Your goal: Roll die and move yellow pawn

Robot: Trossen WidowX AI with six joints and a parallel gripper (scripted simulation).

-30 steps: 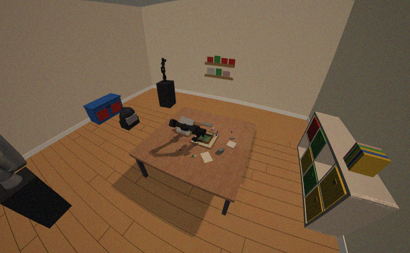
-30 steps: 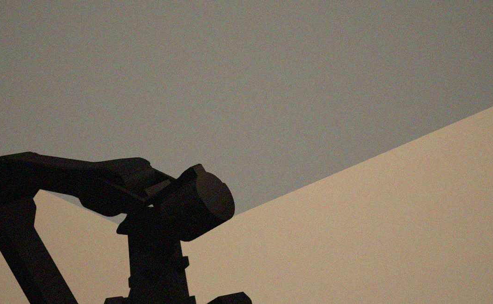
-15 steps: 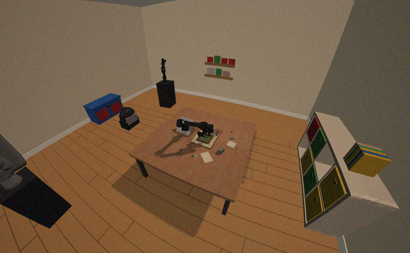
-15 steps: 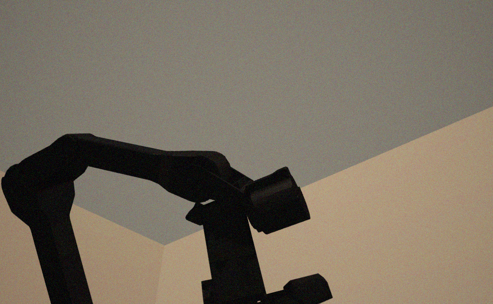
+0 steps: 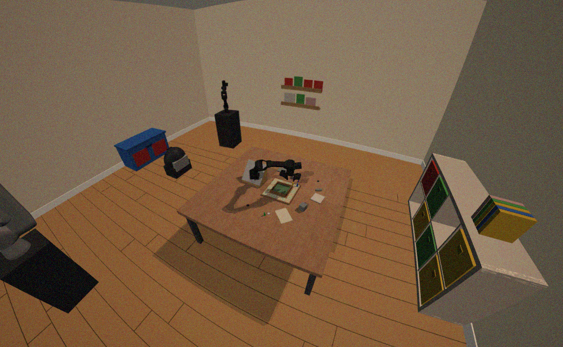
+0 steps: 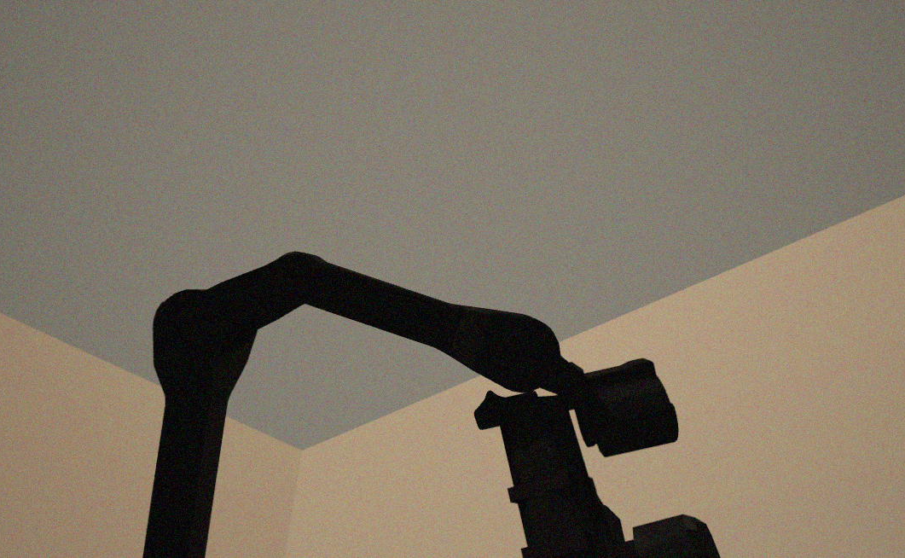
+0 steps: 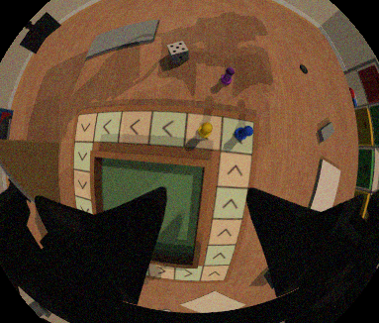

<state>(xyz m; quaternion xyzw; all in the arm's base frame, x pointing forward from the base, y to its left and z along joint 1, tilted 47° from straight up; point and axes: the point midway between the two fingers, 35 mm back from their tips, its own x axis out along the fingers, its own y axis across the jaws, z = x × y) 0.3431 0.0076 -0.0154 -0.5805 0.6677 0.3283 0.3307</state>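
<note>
Now: gripper tip 18 cm to the right of the white die, 9 cm above it and 3 cm past it. Round my gripper tip: yellow pawn 7 cm below, 5 cm to the left, 1 cm ahead; then blue pawn 7 cm below, 5 cm to the left, 5 cm ahead; then green tray 9 cm below, 7 cm behind, 5 cm to the right.
</note>
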